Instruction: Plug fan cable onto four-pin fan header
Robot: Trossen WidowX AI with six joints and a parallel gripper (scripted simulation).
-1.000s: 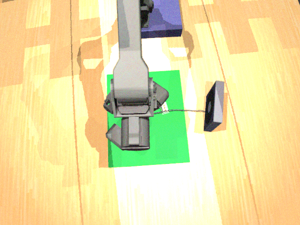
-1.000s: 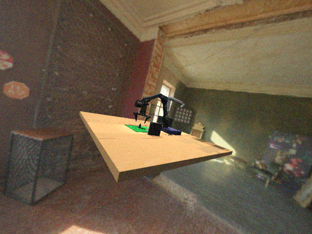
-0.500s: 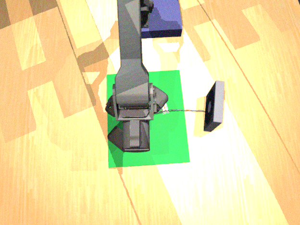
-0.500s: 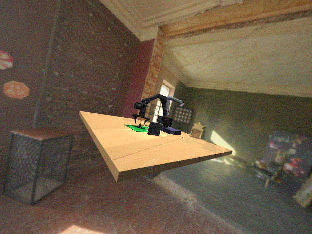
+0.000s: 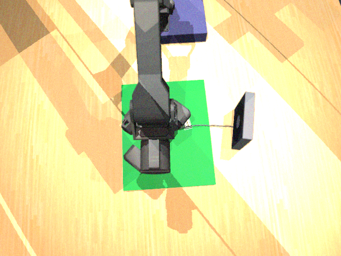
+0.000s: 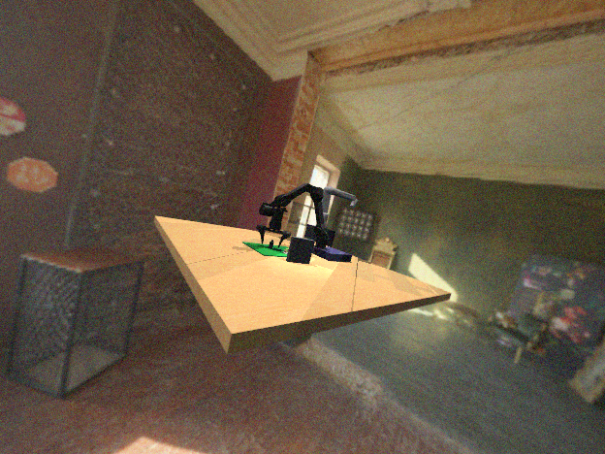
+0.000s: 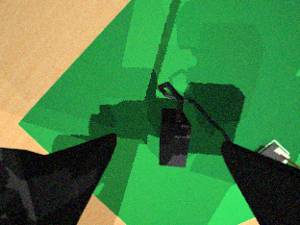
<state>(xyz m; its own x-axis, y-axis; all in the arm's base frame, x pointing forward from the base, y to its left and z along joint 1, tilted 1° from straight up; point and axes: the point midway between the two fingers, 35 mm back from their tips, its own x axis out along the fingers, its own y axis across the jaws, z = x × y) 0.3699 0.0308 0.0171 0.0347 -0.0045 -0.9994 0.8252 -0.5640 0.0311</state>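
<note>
Right now my gripper tip is 4 cm past the green board, 3 cm above it and 1 cm to the right of it. Also, from my gripper tip: black fan: 20 cm to the left, 6 cm behind, 4 cm above; white four-pin header: 7 cm to the left, 7 cm behind, 2 cm below; dark plug: 1 cm to the right, 1 cm behind.
</note>
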